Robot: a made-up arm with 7 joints.
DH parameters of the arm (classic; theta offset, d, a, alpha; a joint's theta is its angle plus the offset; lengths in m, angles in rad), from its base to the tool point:
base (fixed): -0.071 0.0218 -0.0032 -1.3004
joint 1: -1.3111 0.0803 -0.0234 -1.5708
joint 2: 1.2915 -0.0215 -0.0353 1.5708
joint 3: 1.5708 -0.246 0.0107 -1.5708
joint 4: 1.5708 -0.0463 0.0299 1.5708
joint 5: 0 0.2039 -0.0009 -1.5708
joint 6: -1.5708 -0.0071 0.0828 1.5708
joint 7: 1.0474 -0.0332 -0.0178 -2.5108
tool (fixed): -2.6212 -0.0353 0 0
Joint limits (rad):
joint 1: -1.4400..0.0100
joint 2: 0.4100..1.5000
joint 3: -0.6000..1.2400
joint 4: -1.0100..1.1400
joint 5: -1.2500..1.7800
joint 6: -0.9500..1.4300
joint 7: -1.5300..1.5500
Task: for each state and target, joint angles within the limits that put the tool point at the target. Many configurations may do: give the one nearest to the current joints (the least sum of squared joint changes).
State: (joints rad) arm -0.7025 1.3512 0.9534 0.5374 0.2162 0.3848 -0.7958
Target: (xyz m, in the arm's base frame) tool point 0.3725 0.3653 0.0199
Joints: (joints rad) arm -0.8391 0.8813 0.5280 0.2844 0.1390 0.3209 -0.8096
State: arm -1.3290 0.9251 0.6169 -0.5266 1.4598 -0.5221 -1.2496
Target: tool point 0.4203 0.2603 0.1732
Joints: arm -1.4325 0.6479 0.5801 0.3371 1.5423 -0.4587 -1.0629
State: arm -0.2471 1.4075 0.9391 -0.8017 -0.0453 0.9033 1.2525
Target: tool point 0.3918 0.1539 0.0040
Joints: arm -0.8150 0.6323 0.1418 -0.3680 -0.2554 0.8551 1.1817
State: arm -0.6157 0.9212 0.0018 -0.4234 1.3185 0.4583 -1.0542
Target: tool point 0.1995 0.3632 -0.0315
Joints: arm -0.0644 0.8319 0.5996 -0.3555 1.4181 0.7056 -1.0916
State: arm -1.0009 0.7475 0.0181 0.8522 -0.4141 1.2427 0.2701
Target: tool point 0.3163 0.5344 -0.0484
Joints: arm -1.0629 1.2748 0.0998 1.1400 -0.1830 0.5840 0.6402
